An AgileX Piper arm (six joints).
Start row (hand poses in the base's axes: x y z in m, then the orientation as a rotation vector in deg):
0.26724, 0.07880, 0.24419, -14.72, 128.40, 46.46
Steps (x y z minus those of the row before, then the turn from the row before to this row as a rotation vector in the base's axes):
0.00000, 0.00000, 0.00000, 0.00, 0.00, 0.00
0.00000, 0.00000, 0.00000, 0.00, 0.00, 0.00
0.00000, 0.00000, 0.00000, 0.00, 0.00, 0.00
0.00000, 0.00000, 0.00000, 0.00, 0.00, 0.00
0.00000, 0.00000, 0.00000, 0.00, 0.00, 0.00
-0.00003, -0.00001, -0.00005, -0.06, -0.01, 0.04
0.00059, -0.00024, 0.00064, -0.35, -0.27, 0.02
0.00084, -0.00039, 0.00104, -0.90, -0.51, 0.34
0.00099, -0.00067, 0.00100, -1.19, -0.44, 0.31
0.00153, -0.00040, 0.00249, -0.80, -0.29, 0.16
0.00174, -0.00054, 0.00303, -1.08, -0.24, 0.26
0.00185, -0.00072, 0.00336, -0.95, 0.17, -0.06
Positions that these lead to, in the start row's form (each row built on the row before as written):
0.26724, 0.07880, 0.24419, -14.72, 128.40, 46.46
0.26724, 0.07880, 0.24419, -14.72, 128.40, 46.46
0.26724, 0.07880, 0.24419, -14.72, 128.40, 46.46
0.26724, 0.07880, 0.24419, -14.72, 128.40, 46.46
0.26724, 0.07880, 0.24419, -14.72, 128.40, 46.46
0.26721, 0.07879, 0.24414, -14.80, 128.42, 46.41
0.26780, 0.07855, 0.24478, -15.08, 128.33, 45.95
0.26864, 0.07816, 0.24582, -16.07, 128.27, 44.99
0.26963, 0.07749, 0.24682, -17.14, 128.39, 43.71
0.27116, 0.07709, 0.24931, -17.80, 128.47, 42.83
0.27290, 0.07655, 0.25234, -18.69, 128.71, 41.70
0.27475, 0.07583, 0.25570, -19.03, 129.28, 40.67

